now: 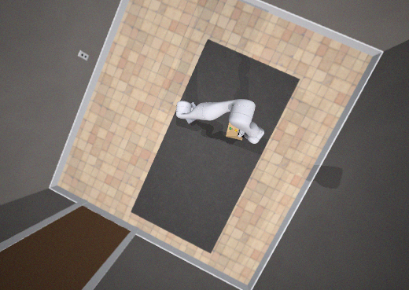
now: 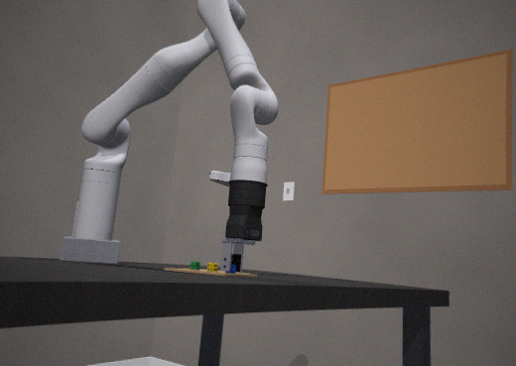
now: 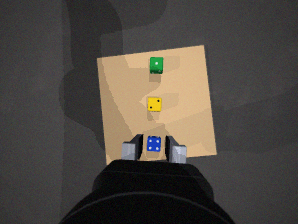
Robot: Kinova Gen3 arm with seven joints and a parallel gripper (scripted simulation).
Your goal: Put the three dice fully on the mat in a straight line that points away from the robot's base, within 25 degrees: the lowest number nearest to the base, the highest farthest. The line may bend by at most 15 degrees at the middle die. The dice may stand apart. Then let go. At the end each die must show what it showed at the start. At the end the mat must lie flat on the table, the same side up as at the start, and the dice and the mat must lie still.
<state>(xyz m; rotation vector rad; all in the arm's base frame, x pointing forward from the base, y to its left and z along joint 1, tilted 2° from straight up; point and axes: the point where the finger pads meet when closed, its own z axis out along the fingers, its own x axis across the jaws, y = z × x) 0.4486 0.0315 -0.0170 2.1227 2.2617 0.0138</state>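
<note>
Now: the blue die 1 cm below my hand. The rest, counted from my hand: green die 10 cm behind, 1 cm to the right, 1 cm below; then mat 5 cm behind, 2 cm below; then yellow die 5 cm behind, 1 cm below.
</note>
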